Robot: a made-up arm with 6 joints. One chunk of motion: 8 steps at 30 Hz.
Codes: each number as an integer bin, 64 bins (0 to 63) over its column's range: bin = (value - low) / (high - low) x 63, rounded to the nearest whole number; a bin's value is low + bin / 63 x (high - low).
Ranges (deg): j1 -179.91..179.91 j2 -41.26..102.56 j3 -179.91..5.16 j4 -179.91..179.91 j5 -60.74..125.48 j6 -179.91..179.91
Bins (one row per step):
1: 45 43 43 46 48 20
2: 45 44 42 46 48 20
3: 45 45 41 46 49 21
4: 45 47 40 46 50 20
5: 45 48 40 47 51 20
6: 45 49 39 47 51 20
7: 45 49 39 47 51 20
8: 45 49 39 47 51 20
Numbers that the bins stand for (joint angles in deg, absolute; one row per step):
1: 77.10 56.90 -53.59 82.82 81.14 -65.68
2: 77.10 59.19 -56.53 82.82 81.14 -65.68
3: 77.10 61.47 -59.47 82.82 84.10 -59.97
4: 77.10 66.03 -62.41 82.82 87.05 -65.68
5: 77.10 68.32 -62.41 88.53 90.01 -65.68
6: 77.10 70.60 -65.34 88.53 90.01 -65.68
7: 77.10 70.60 -65.34 88.53 90.01 -65.68
8: 77.10 70.60 -65.34 88.53 90.01 -65.68

